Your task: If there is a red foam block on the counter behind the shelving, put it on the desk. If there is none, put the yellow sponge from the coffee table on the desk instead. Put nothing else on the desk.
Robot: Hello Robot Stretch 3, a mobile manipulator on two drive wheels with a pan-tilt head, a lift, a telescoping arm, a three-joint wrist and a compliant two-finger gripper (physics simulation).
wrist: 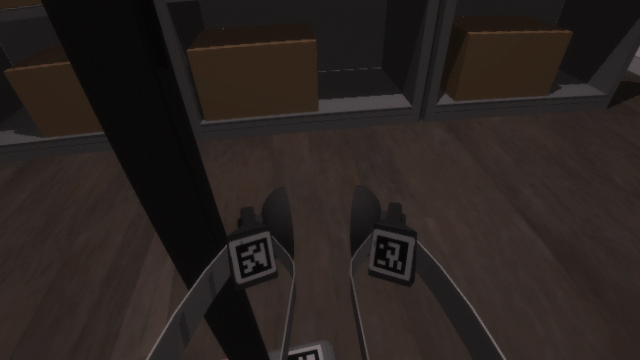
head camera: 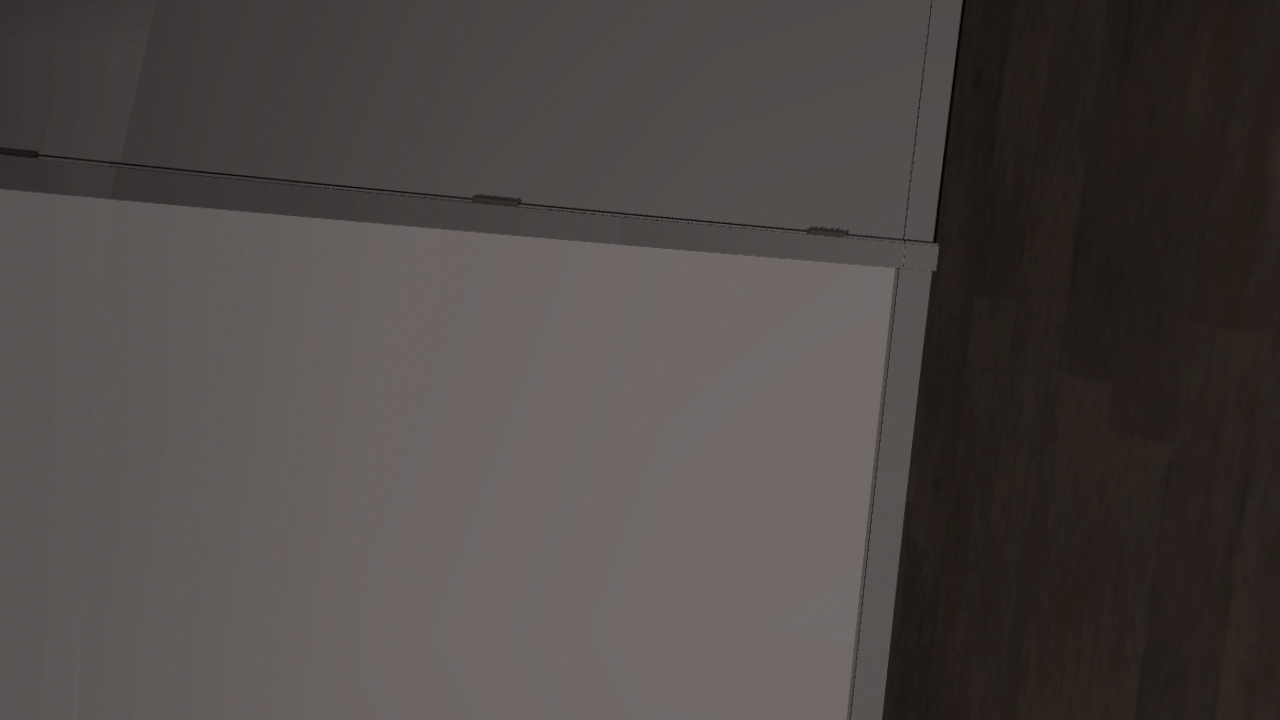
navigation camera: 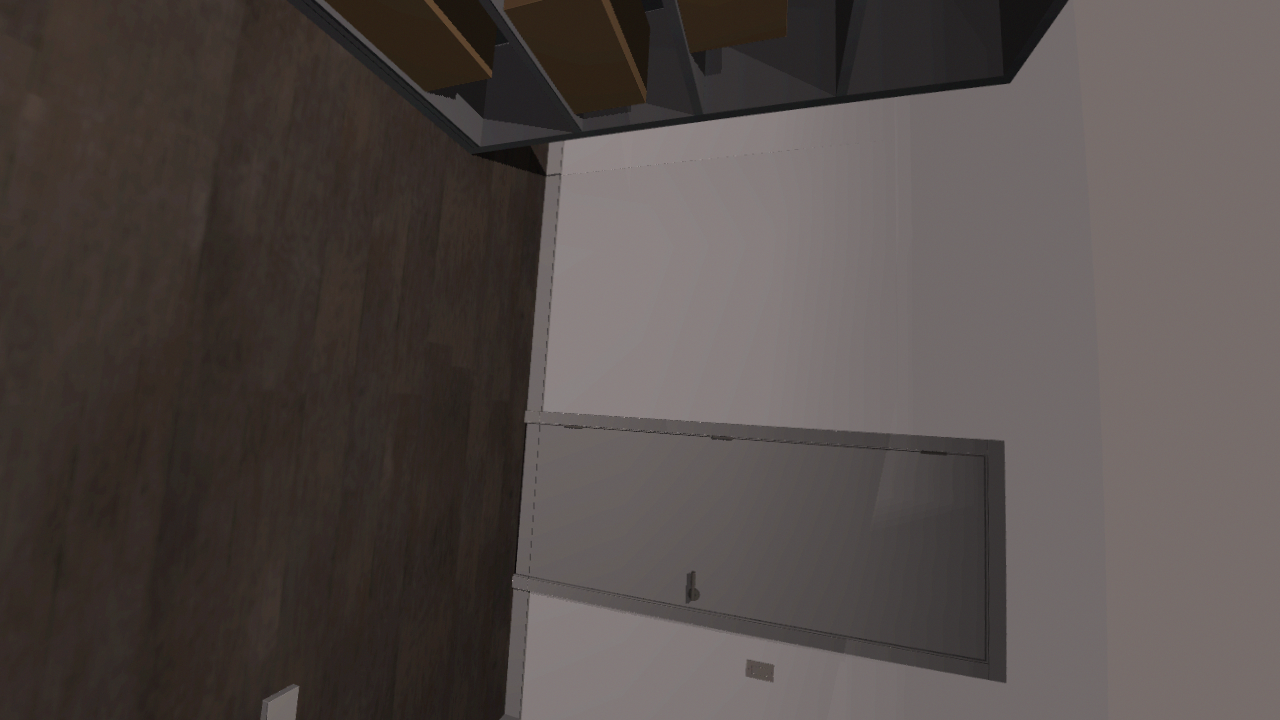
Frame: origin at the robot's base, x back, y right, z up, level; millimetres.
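Seen in the pictures: gripper, fingertip midpoint: [wrist: 321, 211].
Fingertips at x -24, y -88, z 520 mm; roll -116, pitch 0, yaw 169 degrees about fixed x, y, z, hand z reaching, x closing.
A point is followed by its place in that frame.
My gripper [wrist: 321, 211] {x -24, y -88, z 520 mm} is open and empty in the wrist view, its two fingertips apart over the dark wood floor. The shelving [navigation camera: 528, 140] [wrist: 370, 116] shows its dark grey frame at the top of the navigation view and across the top of the wrist view, beyond the fingers. The red foam block, the counter, the yellow sponge, the coffee table and the desk cannot be made out in these views.
Brown boxes [navigation camera: 581, 58] [wrist: 257, 80] stand in the shelving. A grey door [head camera: 537, 107] {x -2044, y 451, z 952 mm} [navigation camera: 760, 528] {x -2029, y 637, z 1202 mm} is set in the pale wall [head camera: 537, 447] {x -2124, y -246, z 898 mm} [navigation camera: 716, 295] {x -2139, y -404, z 969 mm}. A small pale piece [navigation camera: 281, 702] shows at the navigation view's bottom edge. A dark post [wrist: 145, 150] crosses the wrist view's left side.
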